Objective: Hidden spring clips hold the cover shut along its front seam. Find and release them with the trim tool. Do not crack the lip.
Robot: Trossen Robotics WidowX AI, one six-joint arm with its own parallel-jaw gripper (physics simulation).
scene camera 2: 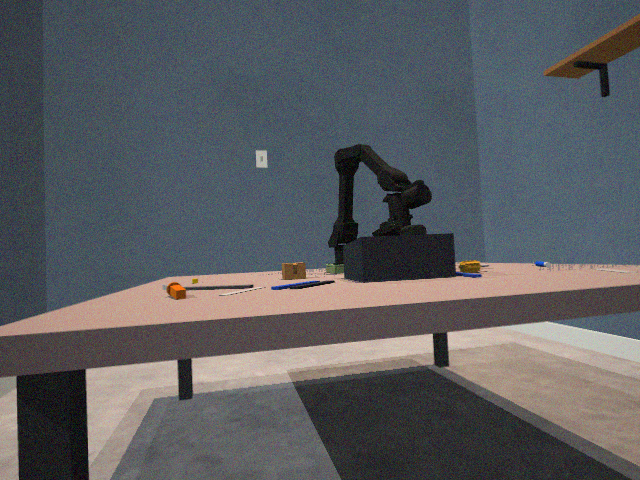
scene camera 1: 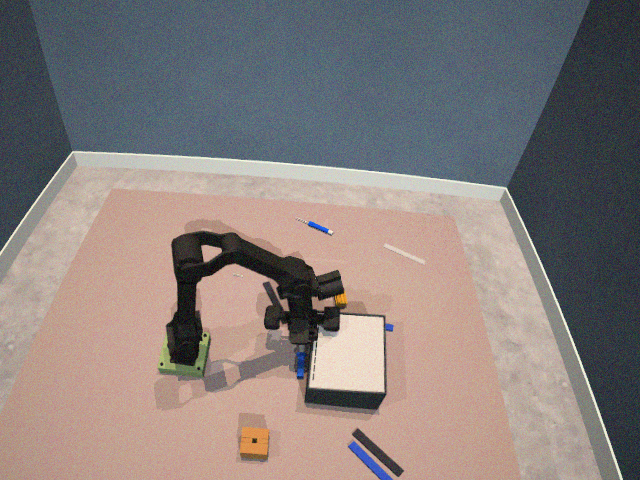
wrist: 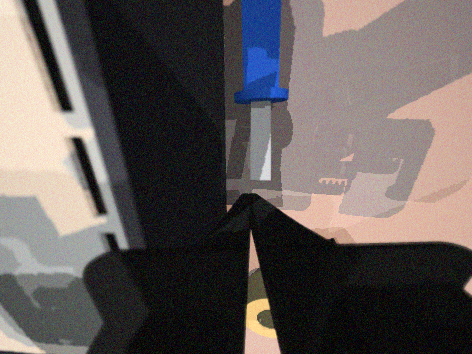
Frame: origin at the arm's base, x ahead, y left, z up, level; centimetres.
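Seen in the pictures: gripper, fingertip midpoint: (wrist: 248, 200); arm's base, origin of the base link: (scene camera 2: 343, 263) (scene camera 1: 184, 353).
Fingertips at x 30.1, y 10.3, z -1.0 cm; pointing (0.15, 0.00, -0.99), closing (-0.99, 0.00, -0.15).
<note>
Offsets run from my fingertips to a thing's top centre. "spot": to the spot under its first point.
The box @[dy -7.5, dx +10.7, dz +8.1 cm] (scene camera 1: 345, 397) (scene camera 2: 403, 258) (wrist: 175, 115) is dark-walled. Its cream cover @[spot: dy -9.0, dx +11.4, dz +7.0 cm] (scene camera 1: 351, 356) (wrist: 30, 135) has a line of narrow black slots along the edge on the arm's side. A tool with a blue handle @[dy -6.8, dx -0.5, dz +1.2 cm] (scene camera 1: 300, 365) (wrist: 261, 40) and a flat grey blade @[dy -3.6, dx -0.6, dz +1.2 cm] (wrist: 260, 142) lies on the table close beside that wall. My gripper (scene camera 1: 300, 339) (wrist: 248, 200) is shut and empty, pointing down beside the wall. In the wrist view its tips show just below the blade's end; whether they touch anything is unclear. In scene camera 2 the fingers are hidden behind the box. No clips show.
A yellow object @[dy +15.8, dx +8.9, dz +1.2 cm] (scene camera 1: 340, 299) (scene camera 2: 469, 266) lies by the box's back edge. An orange block @[dy -30.6, dx -9.2, dz +2.5 cm] (scene camera 1: 254, 443) (scene camera 2: 293, 271), a black bar @[dy -29.9, dx +19.4, dz -1.5 cm] (scene camera 1: 377, 452) and a blue bar @[dy -33.3, dx +18.3, dz -1.4 cm] (scene camera 1: 369, 460) lie nearer the front. A blue-handled screwdriver @[dy +43.7, dx -0.3, dz -0.2 cm] (scene camera 1: 320, 227) and a white strip @[dy +35.5, dx +30.5, dz -1.8 cm] (scene camera 1: 404, 253) lie behind.
</note>
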